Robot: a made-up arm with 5 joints. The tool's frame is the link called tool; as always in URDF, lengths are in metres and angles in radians.
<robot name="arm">
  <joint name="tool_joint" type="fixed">
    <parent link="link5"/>
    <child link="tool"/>
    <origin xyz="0 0 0"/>
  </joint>
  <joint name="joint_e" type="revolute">
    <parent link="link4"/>
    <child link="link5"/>
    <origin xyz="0.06 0.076 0" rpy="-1.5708 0 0"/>
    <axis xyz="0 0 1"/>
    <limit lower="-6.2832" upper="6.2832"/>
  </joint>
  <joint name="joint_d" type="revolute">
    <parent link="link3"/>
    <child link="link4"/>
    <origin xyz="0.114 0.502 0"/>
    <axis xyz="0 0 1"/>
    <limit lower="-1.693" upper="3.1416"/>
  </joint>
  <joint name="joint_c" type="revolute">
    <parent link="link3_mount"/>
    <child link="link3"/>
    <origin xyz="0.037 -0.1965 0"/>
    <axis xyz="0 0 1"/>
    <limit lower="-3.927" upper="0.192"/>
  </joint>
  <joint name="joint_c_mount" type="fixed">
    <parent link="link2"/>
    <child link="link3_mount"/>
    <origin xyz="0.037 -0.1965 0"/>
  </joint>
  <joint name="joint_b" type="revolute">
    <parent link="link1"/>
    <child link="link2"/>
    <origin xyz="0 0 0" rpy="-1.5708 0 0"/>
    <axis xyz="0 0 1"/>
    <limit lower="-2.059" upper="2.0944"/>
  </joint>
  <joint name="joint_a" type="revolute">
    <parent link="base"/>
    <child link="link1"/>
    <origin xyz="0 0 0.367"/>
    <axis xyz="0 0 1"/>
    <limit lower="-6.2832" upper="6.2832"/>
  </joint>
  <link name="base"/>
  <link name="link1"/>
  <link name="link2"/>
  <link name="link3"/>
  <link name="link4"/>
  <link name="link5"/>
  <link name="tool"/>
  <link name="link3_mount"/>
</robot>
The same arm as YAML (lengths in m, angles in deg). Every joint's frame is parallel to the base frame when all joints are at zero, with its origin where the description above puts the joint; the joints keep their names.
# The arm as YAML. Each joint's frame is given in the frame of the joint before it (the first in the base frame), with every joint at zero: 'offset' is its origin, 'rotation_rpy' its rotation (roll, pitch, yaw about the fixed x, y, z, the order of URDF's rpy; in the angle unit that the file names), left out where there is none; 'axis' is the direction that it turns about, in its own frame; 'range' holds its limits. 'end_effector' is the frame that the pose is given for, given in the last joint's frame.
length_unit: m
angle_unit: deg
chain:
  - id: joint_a
    offset: [0.0, 0.0, 0.367]
    axis: "+z"
    range: [-360.0, 360.0]
  - id: joint_b
    offset: [0.0, 0.0, 0.0]
    axis: "+y"
    range: [-117.97, 120.0]
  - id: joint_c
    offset: [0.074, 0.0, 0.393]
    axis: "+y"
    range: [-225.0, 11.0]
  - id: joint_d
    offset: [0.114, 0.0, -0.502]
    axis: "+y"
    range: [-97.0, 180.0]
  - id: joint_e
    offset: [0.06, 0.0, -0.076]
    axis: "-z"
    range: [-360.0, 360.0]
end_effector:
  offset: [0.0, 0.0, 0.0]
  rotation_rpy: [180.0, 0.0, 0.0]

